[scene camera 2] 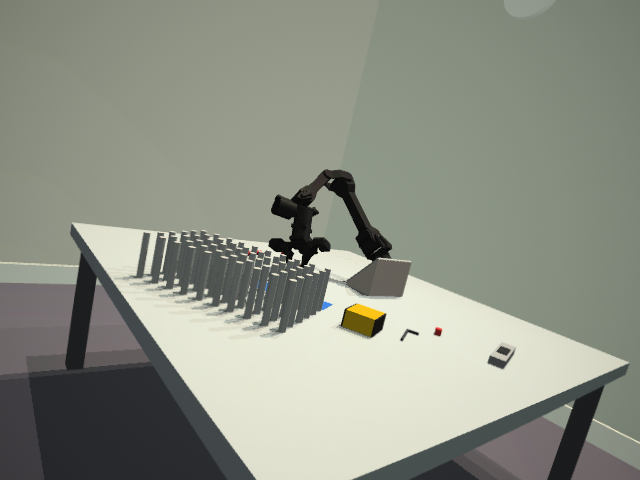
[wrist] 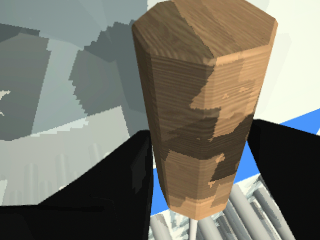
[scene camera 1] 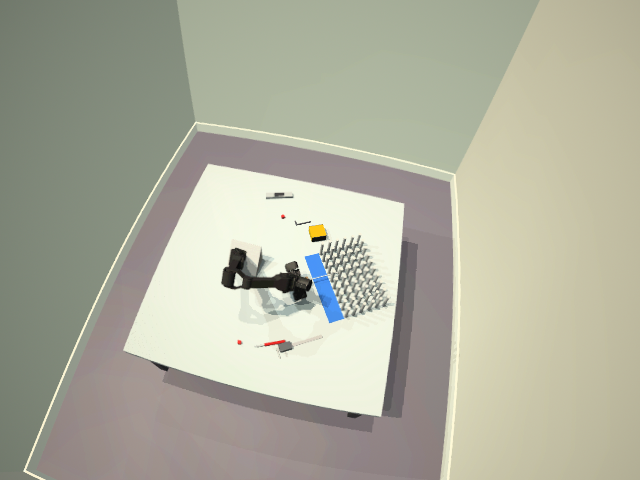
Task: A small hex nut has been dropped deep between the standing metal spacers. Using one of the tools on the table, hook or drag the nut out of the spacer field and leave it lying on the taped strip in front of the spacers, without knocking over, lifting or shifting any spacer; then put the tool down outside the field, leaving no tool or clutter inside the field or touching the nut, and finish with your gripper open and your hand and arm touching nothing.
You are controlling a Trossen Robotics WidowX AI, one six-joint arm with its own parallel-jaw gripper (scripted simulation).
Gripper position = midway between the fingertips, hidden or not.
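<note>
There's a yellow block (scene camera 2: 359, 318), though in the wrist view that block is out of frame, and there's a blue taped strip (scene camera 1: 329, 301) as well. A wooden-handled pick tool (wrist: 201, 74) is being carried by my gripper (scene camera 2: 295, 271), and you get the gripper (wrist: 199, 135) in the wrist view too.
</note>
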